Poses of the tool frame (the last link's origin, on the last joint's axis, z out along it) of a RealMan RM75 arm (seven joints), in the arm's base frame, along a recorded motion.
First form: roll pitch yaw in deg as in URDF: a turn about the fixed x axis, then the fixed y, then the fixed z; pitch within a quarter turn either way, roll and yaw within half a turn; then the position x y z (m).
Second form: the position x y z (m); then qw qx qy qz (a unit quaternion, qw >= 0). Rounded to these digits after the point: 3 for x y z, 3 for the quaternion.
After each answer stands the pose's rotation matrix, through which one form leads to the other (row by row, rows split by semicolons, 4 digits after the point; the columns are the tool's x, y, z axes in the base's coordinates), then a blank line. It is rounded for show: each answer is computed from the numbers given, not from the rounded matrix.
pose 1, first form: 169.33, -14.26, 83.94, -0.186, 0.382, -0.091
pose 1, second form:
-0.186, 0.382, -0.091, 0.014, -0.742, -0.652, -0.154
0.1023 0.9724 0.2097; 0.9638 -0.1491 0.2212; 0.2463 0.1794 -0.9524

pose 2, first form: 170.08, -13.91, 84.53, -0.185, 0.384, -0.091
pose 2, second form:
-0.185, 0.384, -0.091, 0.018, -0.739, -0.657, -0.147
0.0925 0.9766 0.1941; 0.9663 -0.1351 0.2193; 0.2404 0.1672 -0.9562

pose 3, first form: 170.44, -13.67, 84.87, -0.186, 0.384, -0.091
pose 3, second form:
-0.186, 0.384, -0.091, 0.019, -0.737, -0.660, -0.143
0.0869 0.9787 0.1863; 0.9678 -0.1273 0.2173; 0.2363 0.1614 -0.9582

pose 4, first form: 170.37, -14.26, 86.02, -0.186, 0.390, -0.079
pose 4, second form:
-0.186, 0.390, -0.079, 0.023, -0.730, -0.667, -0.147
0.0673 0.9807 0.1837; 0.9669 -0.1095 0.2307; 0.2463 0.1621 -0.9555

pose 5, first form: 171.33, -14.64, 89.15, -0.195, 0.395, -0.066
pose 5, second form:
-0.195, 0.395, -0.066, 0.036, -0.711, -0.687, -0.143
0.0144 0.9879 0.1544; 0.9674 -0.0528 0.2476; 0.2527 0.1458 -0.9565

